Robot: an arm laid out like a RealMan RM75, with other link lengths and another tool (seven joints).
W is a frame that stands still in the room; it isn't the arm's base.
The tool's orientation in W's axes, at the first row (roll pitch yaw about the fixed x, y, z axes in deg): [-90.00 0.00 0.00]
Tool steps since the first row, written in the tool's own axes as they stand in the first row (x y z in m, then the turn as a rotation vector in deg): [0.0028 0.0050 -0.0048 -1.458 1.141 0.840]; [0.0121 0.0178 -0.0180 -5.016 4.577 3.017]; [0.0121 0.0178 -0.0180 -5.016 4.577 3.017]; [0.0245 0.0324 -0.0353 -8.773 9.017 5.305]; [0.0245 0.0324 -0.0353 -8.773 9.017 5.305]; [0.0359 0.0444 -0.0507 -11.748 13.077 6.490]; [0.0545 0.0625 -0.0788 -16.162 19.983 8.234]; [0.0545 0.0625 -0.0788 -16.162 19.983 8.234]
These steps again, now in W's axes. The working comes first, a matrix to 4 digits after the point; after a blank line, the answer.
The tool's axes in the first row as the columns of a matrix, in W's axes (used below as rounded here):
[1.0000 0.0000 0.0000]
[0.0000 0.0000 1.0000]
[0.0000 -1.0000 0.0000]

[0.0028 -0.0048 -0.0050 -1.458 0.840 -1.141]; [0.0121 -0.0180 -0.0178 -5.016 3.017 -4.577]; [0.0121 -0.0180 -0.0178 -5.016 3.017 -4.577]; [0.0245 -0.0353 -0.0324 -8.773 5.305 -9.017]; [0.0245 -0.0353 -0.0324 -8.773 5.305 -9.017]; [0.0359 -0.0507 -0.0444 -11.748 6.490 -13.077]; [0.0545 -0.0788 -0.0625 -16.162 8.234 -19.983]; [0.0545 -0.0788 -0.0625 -16.162 8.234 -19.983]
